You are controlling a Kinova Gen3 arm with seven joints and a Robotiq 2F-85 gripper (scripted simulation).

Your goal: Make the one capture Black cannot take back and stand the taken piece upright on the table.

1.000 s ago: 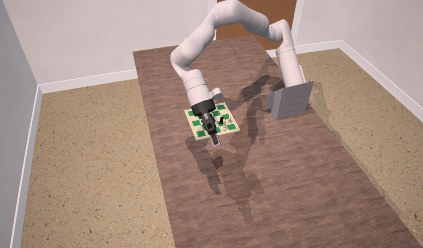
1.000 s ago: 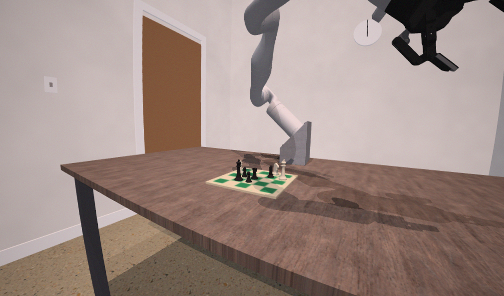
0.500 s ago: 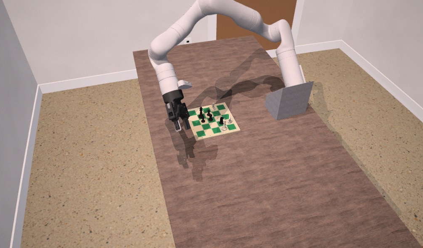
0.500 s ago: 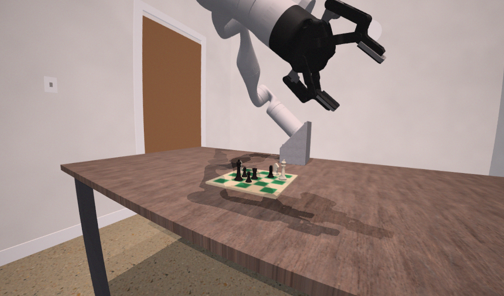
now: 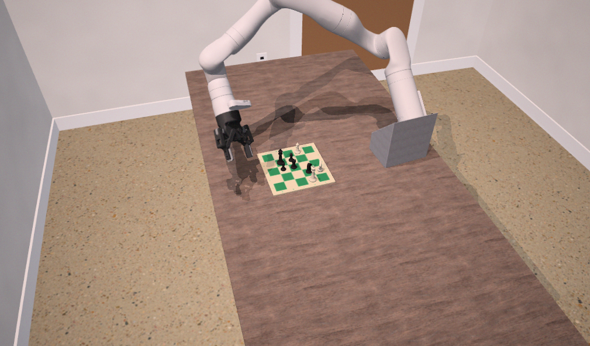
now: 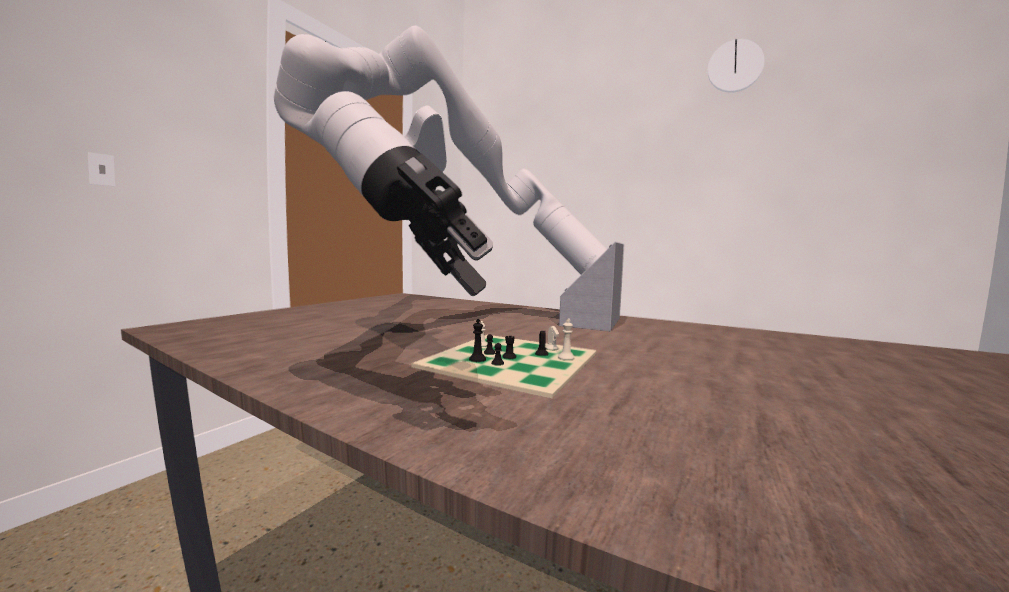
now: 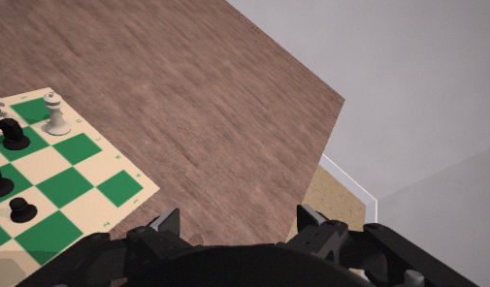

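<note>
The white pawn is 24 cm behind my hand, 13 cm below it and 12 cm to the right of it. Also, from my hand: cream chessboard (20 cm behind, 15 cm below, 5 cm to the right); black king (16 cm behind, 12 cm below, 9 cm to the right).
</note>
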